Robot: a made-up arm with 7 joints. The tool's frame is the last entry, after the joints. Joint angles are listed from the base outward.
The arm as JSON. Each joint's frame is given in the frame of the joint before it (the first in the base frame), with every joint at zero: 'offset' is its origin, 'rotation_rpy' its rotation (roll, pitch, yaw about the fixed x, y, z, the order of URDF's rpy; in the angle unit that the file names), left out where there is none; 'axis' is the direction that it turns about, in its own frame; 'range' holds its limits. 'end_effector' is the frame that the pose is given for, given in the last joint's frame.
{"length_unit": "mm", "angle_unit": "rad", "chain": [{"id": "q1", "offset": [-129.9, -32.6, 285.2], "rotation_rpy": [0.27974, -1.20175, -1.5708], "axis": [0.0, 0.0, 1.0], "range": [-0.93, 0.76]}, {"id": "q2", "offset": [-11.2, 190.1, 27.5], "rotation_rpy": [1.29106, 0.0, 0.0], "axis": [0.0, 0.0, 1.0], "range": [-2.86, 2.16]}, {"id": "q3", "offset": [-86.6, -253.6, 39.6], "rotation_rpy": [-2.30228, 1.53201, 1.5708], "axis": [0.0, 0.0, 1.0], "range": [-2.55, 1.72]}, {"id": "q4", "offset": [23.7, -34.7, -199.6], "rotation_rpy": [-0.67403, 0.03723, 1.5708], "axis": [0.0, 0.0, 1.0], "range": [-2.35, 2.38]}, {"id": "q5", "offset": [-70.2, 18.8, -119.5], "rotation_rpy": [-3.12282, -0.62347, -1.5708], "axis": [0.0, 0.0, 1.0], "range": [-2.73, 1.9]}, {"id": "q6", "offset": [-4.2, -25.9, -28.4], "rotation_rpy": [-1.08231, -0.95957, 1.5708], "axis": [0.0, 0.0, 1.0], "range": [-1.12, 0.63]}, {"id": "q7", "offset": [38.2, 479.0, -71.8], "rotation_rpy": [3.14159, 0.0, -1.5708], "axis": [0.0, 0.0, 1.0], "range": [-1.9, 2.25]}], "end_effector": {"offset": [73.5, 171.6, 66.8], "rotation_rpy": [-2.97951, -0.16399, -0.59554]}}
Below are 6 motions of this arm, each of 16 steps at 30 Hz.
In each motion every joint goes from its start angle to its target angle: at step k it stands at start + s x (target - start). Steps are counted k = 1, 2, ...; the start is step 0. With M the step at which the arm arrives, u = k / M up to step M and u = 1 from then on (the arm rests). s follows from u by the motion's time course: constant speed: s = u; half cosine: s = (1 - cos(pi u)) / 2; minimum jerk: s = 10 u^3 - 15 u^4 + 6 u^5.
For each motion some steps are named. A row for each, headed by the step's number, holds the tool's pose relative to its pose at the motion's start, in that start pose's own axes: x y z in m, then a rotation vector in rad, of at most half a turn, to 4 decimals.
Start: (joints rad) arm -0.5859 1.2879 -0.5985 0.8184 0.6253 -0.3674 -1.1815
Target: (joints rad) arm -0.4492 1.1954 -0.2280 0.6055 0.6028 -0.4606 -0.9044
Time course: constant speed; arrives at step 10
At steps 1, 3, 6, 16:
1: 0.0047 0.0001 0.0054 0.0167 -0.0179 -0.0426
3: 0.0139 0.0011 0.0165 0.0521 -0.0530 -0.1273
6: 0.0273 0.0043 0.0339 0.1100 -0.1034 -0.2527
16: 0.0446 0.0116 0.0588 0.1957 -0.1654 -0.4170

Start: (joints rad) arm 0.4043 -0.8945 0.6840 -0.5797 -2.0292 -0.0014 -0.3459
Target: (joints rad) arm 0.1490 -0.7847 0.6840 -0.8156 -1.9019 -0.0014 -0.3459
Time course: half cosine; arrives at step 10
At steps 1, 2, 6, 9, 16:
1: 0.0009 0.0007 0.0011 0.0109 -0.0050 -0.0003
2: 0.0034 0.0026 0.0045 0.0424 -0.0198 -0.0013
6: 0.0218 0.0125 0.0316 0.2823 -0.1450 -0.0052
9: 0.0310 0.0146 0.0471 0.4129 -0.2238 -0.0049
16: 0.0317 0.0147 0.0482 0.4226 -0.2300 -0.0048

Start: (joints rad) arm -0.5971 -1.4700 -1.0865 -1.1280 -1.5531 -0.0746 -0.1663
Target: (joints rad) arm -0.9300 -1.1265 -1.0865 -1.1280 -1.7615 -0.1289 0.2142
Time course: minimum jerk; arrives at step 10
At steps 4, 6, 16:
4: -0.0094 -0.0396 -0.0030 -0.1174 -0.0229 -0.0637
6: -0.0152 -0.0851 -0.0053 -0.2558 -0.0810 -0.1352
16: -0.0158 -0.1246 -0.0066 -0.3743 -0.1589 -0.1938

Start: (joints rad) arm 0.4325 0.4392 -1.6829 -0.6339 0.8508 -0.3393 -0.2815
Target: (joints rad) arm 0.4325 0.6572 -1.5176 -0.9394 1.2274 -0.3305 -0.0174
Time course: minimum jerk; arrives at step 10
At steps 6, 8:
6: -0.0837 0.0554 0.1576 0.4226 0.2053 -0.0859
8: -0.1088 0.0564 0.2224 0.5733 0.2938 -0.1111

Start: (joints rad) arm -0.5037 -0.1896 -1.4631 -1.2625 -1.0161 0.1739 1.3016
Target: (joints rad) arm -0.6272 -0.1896 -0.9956 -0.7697 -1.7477 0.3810 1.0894
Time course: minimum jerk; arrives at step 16
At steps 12, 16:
12: 0.0427 0.1702 -0.2845 -0.4452 -1.0500 -0.4685
16: 0.0511 0.1828 -0.2959 -0.5422 -1.1375 -0.5403

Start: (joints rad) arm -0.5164 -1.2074 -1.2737 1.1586 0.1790 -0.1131 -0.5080
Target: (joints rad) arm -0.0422 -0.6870 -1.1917 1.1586 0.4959 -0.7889 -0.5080
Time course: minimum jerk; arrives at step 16
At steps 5, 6, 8, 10, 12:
5: 0.0137 0.0233 0.0122 -0.0018 0.1078 -0.1425
6: 0.0229 0.0338 0.0165 -0.0076 0.1644 -0.2184
8: 0.0481 0.0530 0.0195 -0.0352 0.2960 -0.3980
10: 0.0747 0.0636 0.0120 -0.0832 0.4243 -0.5764
12: 0.0930 0.0655 -0.0008 -0.1343 0.5193 -0.7102

